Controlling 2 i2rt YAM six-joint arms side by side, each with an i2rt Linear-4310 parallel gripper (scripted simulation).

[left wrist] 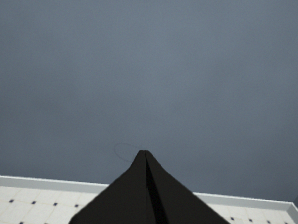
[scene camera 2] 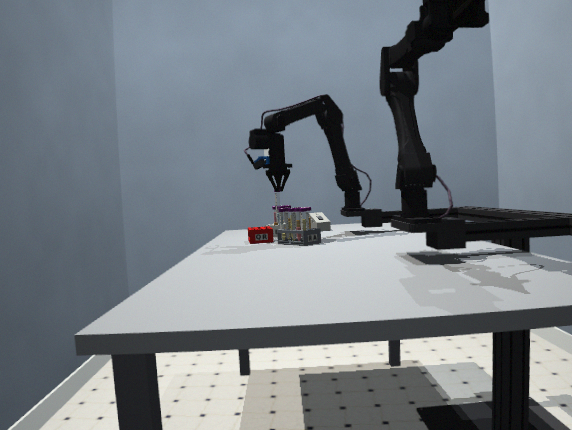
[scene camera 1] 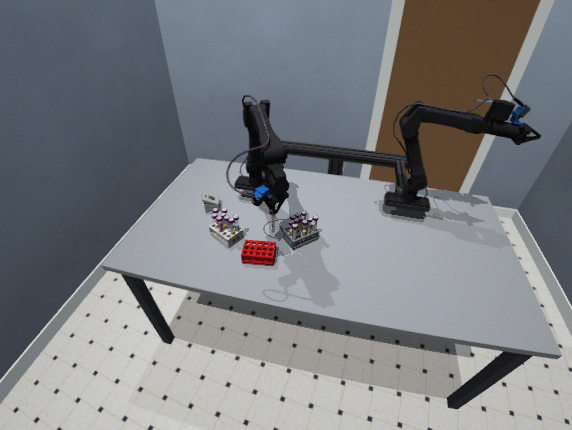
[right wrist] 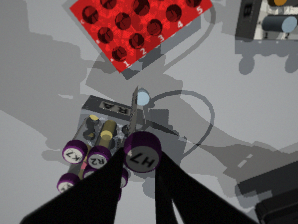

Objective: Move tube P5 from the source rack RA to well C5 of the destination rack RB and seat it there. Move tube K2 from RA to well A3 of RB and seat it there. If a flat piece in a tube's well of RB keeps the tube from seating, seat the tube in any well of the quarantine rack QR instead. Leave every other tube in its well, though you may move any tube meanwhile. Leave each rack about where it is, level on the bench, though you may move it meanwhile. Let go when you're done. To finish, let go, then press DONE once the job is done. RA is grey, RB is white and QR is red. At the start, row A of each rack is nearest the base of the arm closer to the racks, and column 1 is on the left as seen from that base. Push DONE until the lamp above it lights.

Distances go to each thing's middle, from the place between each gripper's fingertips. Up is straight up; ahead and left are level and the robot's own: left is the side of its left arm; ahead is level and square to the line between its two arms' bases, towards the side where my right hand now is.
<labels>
The red rack QR (scene camera 1: 264, 252) is 17 cm below my right hand (scene camera 2: 279, 191), 8 cm ahead of it and 5 cm to the right of it. From my right hand the other things lie so: grey rack RA (right wrist: 104, 109) (17 cm below, 10 cm to the left, 6 cm behind).
Now: the grey rack RA 230 mm ahead of my left hand, 880 mm to the right of it and 460 mm below it. Round my left hand: red rack QR (360 mm ahead, 1030 mm to the right, 460 mm below).
</labels>
